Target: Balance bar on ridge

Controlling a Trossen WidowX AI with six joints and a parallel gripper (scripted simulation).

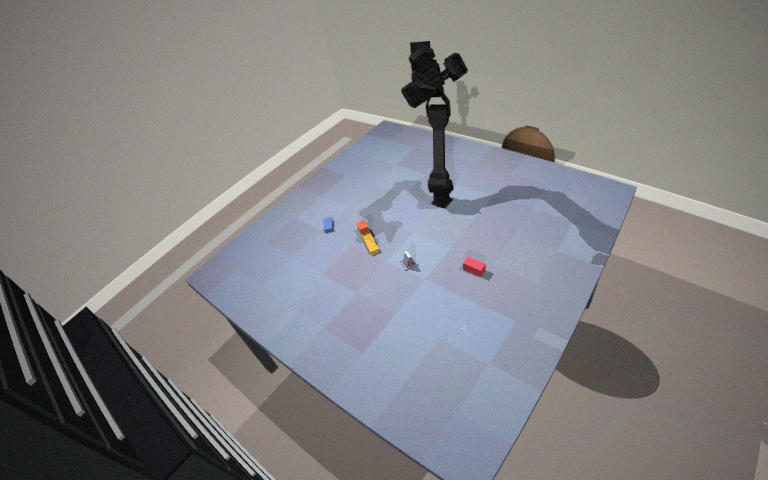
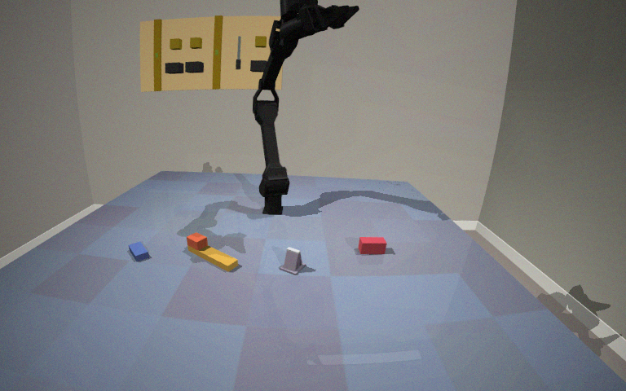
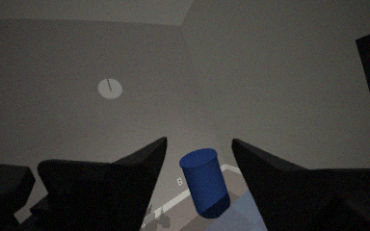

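My gripper tip is now 11 cm short of the bar, 33 cm to the left of it and 59 cm above it. Round my gripper tip: small blue block: 14 cm ahead, 51 cm to the right, 60 cm below; red block: 5 cm ahead, 9 cm to the left, 59 cm below.
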